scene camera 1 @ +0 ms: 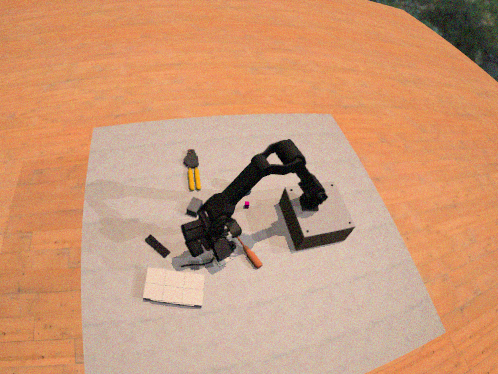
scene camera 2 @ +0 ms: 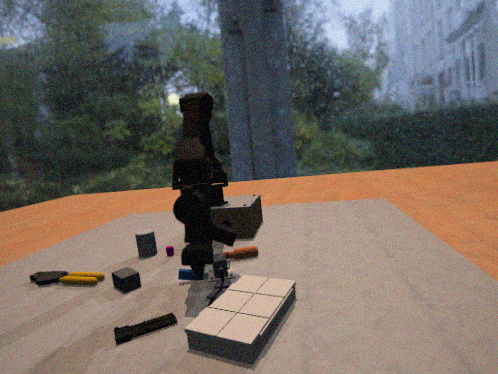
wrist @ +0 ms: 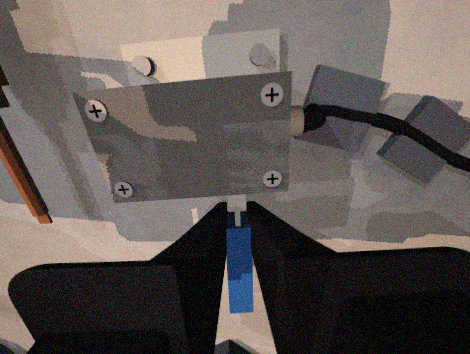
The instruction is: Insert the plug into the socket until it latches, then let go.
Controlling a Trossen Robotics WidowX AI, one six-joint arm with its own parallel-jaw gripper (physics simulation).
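Places are measured from the arm's base along level axes (x ahead, y left, z up), in metres.
Where they show: gripper, between the fingertips: (scene camera 2: 200,278) (wrist: 236,209); arm's base, origin of its link: (scene camera 1: 308,203) (scene camera 2: 216,204).
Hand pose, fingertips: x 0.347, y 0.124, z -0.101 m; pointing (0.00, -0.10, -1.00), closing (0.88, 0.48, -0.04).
Things, the pixels of their top centre, and the offset from my fingertips. "*": a spot on its surface instead.
- blue plug, centre of its top: (wrist: 238,272) (scene camera 2: 192,267) dx +0.007, dy -0.011, dz +0.028 m
- grey plate, centre of its top: (wrist: 205,146) (scene camera 2: 218,257) (scene camera 1: 221,251) dx -0.029, dy +0.038, dz +0.041 m
- black cable, a spot on its surface: (wrist: 375,118) * dx +0.029, dy +0.070, dz +0.002 m
- orange screwdriver, centre of its top: (scene camera 2: 228,250) (scene camera 1: 247,248) dx -0.122, dy +0.018, dz +0.023 m
- white tiled box, centre of its top: (scene camera 2: 246,301) (scene camera 1: 173,286) dx +0.129, dy +0.167, dz +0.031 m
- black bar, centre of its top: (scene camera 2: 145,321) (scene camera 1: 157,244) dx +0.195, dy +0.008, dz +0.012 m
- grey block, centre of its top: (scene camera 2: 124,272) (scene camera 1: 194,204) dx +0.064, dy -0.157, dz +0.031 m
- magenta piece, centre of its top: (scene camera 1: 247,203) dx -0.134, dy -0.178, dz +0.021 m
- yellow-handled pliers, a spot on its surface: (scene camera 1: 191,160) * dx +0.086, dy -0.395, dz +0.012 m
The blue plug (wrist: 240,255) (scene camera 2: 186,274) has a pale metal tip that points at the near side of the socket housing. The housing, under a grey plate (wrist: 200,145) with a cross-head screw at each corner, lies just ahead of the fingers in the wrist view. The tip meets the plate's lower edge, and its front end is hidden there, so how deep it sits cannot be told. My gripper (wrist: 236,209) is shut on the plug, one black finger on each side. In scene camera 1 the arm hides the plug and the fingers.
A black cable (wrist: 375,118) leaves the housing's right side past grey blocks (wrist: 345,92). An orange screwdriver (scene camera 1: 251,254) (scene camera 2: 242,252) lies near the arm. A white tiled box (scene camera 1: 174,287) (scene camera 2: 250,302), black bar (scene camera 1: 157,245), grey block (scene camera 1: 194,206), magenta piece (scene camera 1: 246,204) and yellow-handled pliers (scene camera 1: 191,160) lie around.
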